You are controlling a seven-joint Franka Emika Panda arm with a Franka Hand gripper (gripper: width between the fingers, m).
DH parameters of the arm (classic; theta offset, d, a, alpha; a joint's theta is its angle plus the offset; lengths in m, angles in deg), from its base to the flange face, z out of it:
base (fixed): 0 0 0 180
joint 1: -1.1 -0.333 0 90
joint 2: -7.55 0 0 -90
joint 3: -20.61 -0.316 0.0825 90
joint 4: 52.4 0 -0.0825 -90
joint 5: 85.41 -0.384 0 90
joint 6: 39.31 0 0.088 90
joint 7: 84.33 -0.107 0 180
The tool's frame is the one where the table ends.
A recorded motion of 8 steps. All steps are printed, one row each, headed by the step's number.
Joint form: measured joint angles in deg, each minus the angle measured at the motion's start. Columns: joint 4, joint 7, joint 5, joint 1, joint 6, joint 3, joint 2.
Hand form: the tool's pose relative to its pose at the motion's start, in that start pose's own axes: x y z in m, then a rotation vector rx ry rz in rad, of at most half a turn. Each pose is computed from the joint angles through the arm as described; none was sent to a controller.
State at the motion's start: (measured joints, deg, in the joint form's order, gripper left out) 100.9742 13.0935 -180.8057 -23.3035 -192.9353 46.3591 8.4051
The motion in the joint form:
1: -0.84 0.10 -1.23 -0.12 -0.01 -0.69 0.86
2: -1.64 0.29 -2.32 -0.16 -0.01 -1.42 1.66
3: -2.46 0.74 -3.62 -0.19 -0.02 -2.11 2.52
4: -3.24 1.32 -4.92 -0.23 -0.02 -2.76 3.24
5: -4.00 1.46 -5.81 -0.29 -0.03 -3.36 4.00
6: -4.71 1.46 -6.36 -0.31 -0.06 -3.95 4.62
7: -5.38 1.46 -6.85 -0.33 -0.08 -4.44 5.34
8: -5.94 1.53 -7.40 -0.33 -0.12 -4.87 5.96
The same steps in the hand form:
1: 0.0036 -0.0029 0.0049 0.0001 0.0036 0.0031
2: 0.0070 -0.0059 0.0096 0.0010 0.0067 0.0032
3: 0.0101 -0.0086 0.0145 0.0009 0.0111 0.0030
4: 0.0133 -0.0115 0.0189 0.0019 0.0173 0.0008
5: 0.0162 -0.0143 0.0235 0.0029 0.0195 0.0006
6: 0.0195 -0.0170 0.0274 0.0046 0.0208 -0.0017
7: 0.0218 -0.0189 0.0315 0.0050 0.0201 -0.0030
8: 0.0235 -0.0205 0.0351 0.0049 0.0201 -0.0029

